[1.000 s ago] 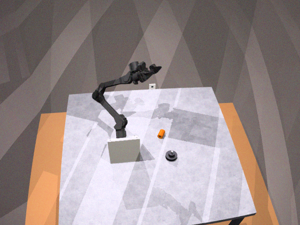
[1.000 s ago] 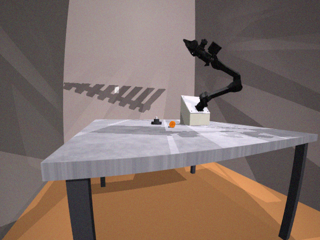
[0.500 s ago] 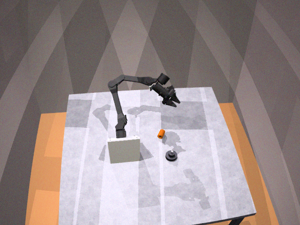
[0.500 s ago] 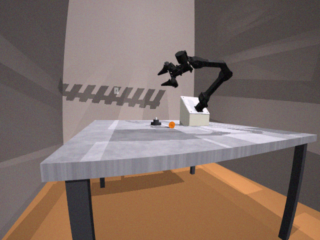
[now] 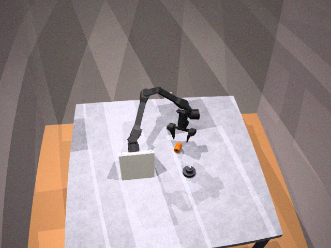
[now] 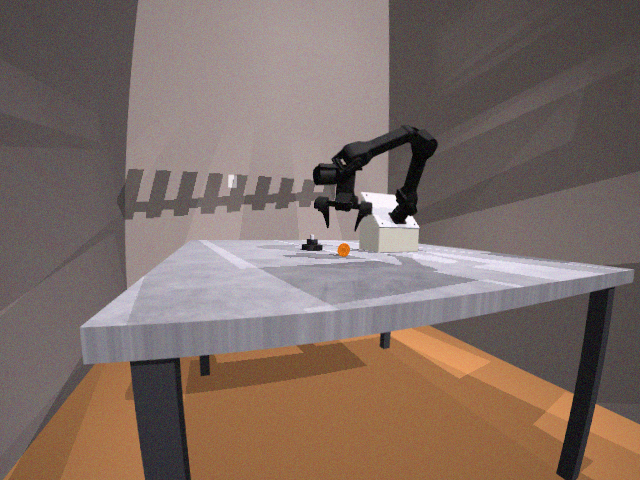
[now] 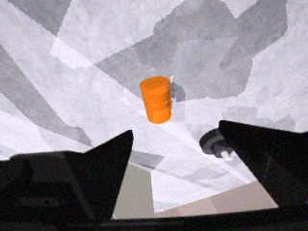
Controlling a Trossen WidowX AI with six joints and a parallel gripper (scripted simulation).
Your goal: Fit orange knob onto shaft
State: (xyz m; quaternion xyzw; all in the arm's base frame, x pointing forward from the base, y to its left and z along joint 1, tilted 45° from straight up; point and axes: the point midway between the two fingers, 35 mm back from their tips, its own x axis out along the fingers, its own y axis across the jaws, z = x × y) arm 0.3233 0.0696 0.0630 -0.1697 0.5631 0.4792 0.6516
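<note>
My gripper tip is now 1 cm to the right of the orange knob and 7 cm above it. Round my gripper tip: dark round pedestal 2 cm ahead, 20 cm to the right, 6 cm below.
</note>
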